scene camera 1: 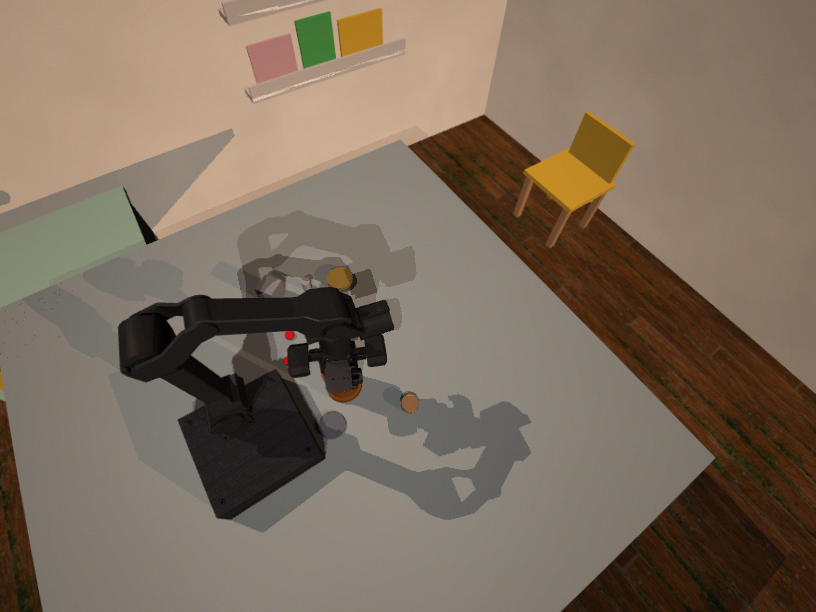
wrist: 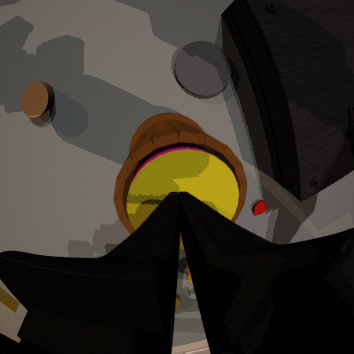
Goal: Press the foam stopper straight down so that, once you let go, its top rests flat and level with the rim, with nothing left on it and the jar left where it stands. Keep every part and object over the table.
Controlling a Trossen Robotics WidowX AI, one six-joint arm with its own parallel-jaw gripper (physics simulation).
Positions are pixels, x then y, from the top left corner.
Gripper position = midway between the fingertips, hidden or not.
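Scene:
The gripper appears in scene camera 1 [340, 370], and the gripper is visible in the wrist view [177, 199] too.

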